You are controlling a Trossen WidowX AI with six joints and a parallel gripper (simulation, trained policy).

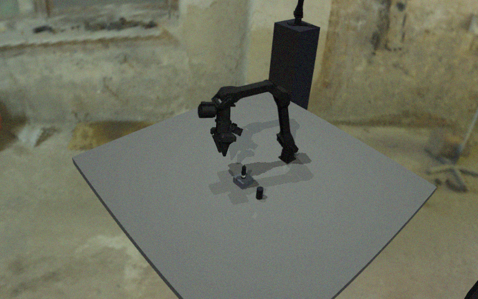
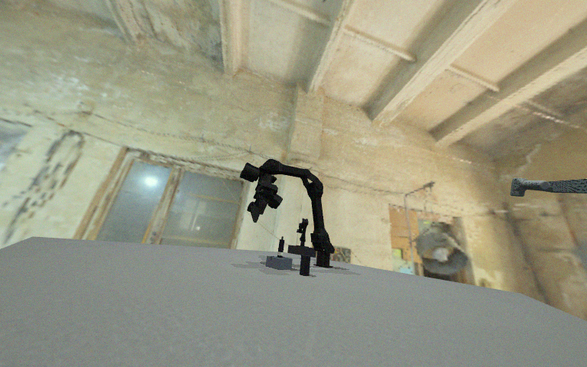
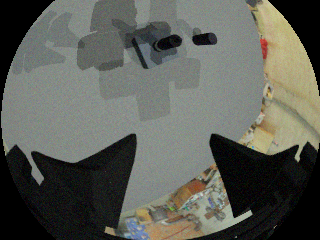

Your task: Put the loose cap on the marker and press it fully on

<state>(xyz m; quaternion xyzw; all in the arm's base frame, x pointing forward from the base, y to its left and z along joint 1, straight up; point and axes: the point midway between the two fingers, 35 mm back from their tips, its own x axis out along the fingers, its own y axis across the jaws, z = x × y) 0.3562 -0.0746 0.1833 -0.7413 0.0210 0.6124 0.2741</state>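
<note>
My gripper tip is now 6 cm past the black cap, 18 cm to the right of it and 12 cm above it. Also, from my gripper tip: holder block 7 cm behind, 6 cm to the left, 14 cm below; then marker 7 cm behind, 6 cm to the left, 8 cm below.
</note>
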